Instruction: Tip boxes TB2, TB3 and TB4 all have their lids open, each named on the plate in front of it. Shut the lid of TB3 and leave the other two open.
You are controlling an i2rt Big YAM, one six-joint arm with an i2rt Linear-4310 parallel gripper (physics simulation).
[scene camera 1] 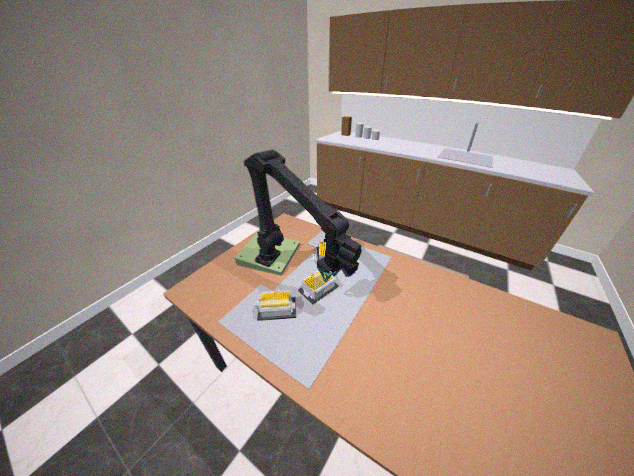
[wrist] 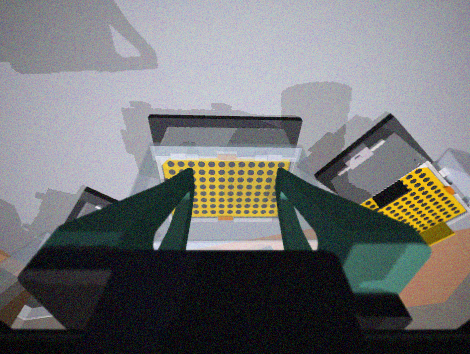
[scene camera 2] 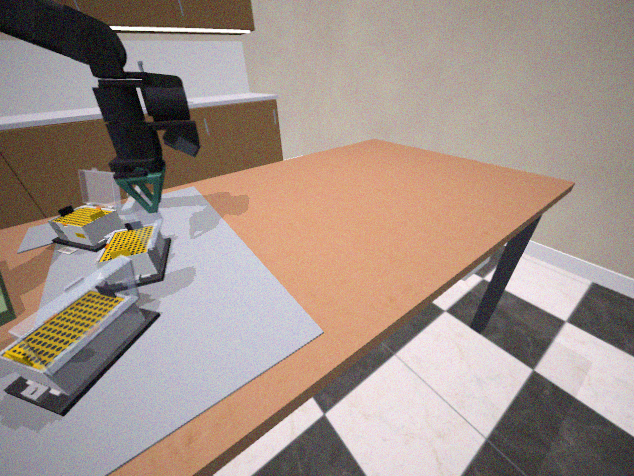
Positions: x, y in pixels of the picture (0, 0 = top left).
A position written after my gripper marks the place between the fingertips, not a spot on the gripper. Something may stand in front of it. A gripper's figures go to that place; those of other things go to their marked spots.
My gripper (wrist: 235, 177): 0.13 m from the lens. A clear lid (wrist: 234, 208): 0.14 m from the lens. A grey mat (wrist: 85, 85): 0.27 m from the lens. The marked spots on the clear lid and the grey mat are 0.19 m apart.
